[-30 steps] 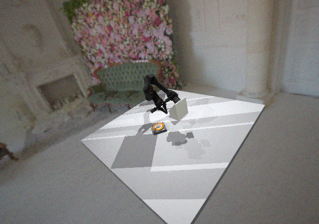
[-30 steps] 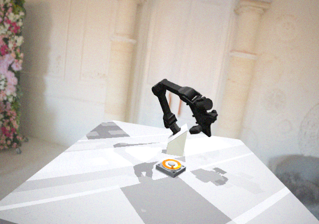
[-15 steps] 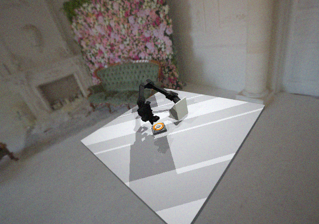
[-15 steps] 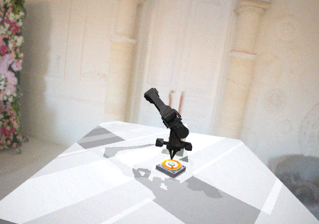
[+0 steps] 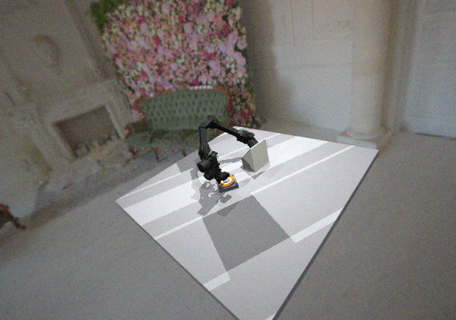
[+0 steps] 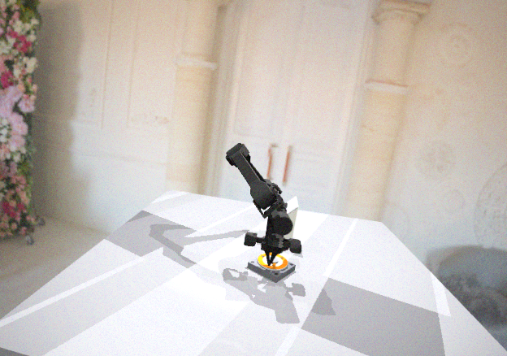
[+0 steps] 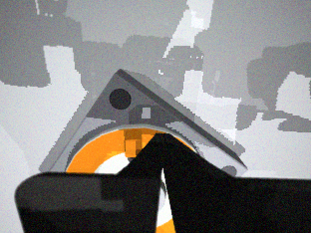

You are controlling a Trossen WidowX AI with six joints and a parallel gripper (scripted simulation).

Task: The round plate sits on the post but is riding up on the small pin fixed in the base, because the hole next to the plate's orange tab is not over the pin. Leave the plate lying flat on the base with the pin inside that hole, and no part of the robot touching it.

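Right now the base is 5 cm behind my gripper tip, 2 cm below it and 1 cm to the left of it.
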